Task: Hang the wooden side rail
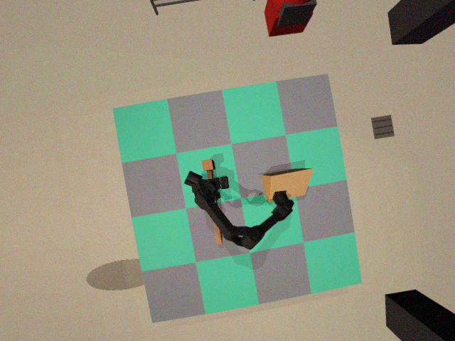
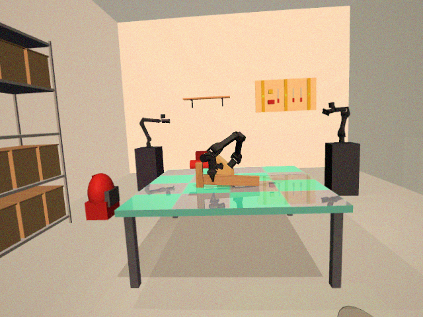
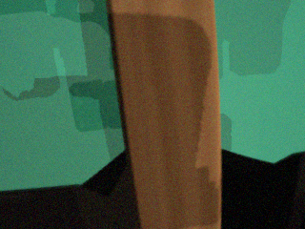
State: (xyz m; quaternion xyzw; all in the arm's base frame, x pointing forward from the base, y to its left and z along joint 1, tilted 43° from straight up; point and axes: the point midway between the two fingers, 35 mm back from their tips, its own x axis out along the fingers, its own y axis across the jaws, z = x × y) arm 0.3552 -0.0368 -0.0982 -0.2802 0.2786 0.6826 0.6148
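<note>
The headboard post is 10 cm to the right of my gripper tip and 5 cm above it.
</note>
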